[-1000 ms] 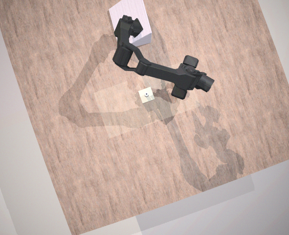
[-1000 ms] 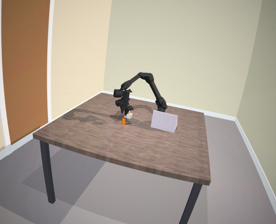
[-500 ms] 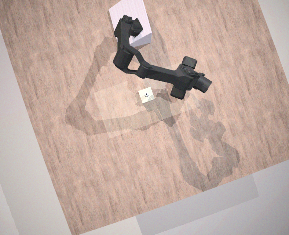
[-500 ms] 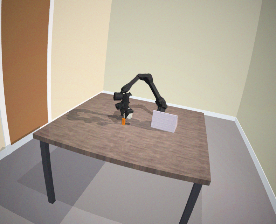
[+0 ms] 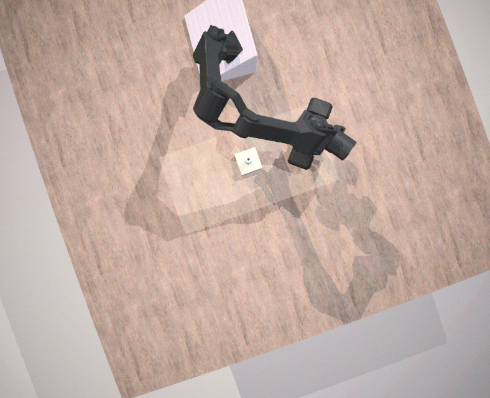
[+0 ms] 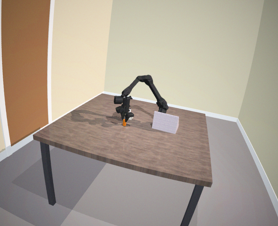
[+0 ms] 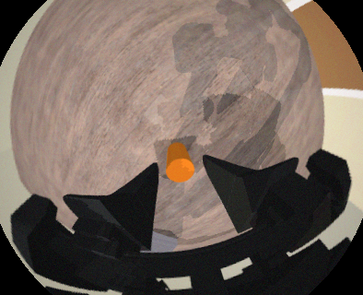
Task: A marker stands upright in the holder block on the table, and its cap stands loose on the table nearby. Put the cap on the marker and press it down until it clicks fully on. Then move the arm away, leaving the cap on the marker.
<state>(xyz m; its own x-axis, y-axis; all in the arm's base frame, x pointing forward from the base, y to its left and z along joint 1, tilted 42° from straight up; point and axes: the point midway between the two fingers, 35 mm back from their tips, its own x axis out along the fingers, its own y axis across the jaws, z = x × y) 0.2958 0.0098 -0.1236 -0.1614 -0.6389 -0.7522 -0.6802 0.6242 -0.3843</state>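
Now: gripper tip 1 cm above the orange cap. Also, from my gripper tip: holder block 18 cm to the right, 2 cm below, 1 cm behind.
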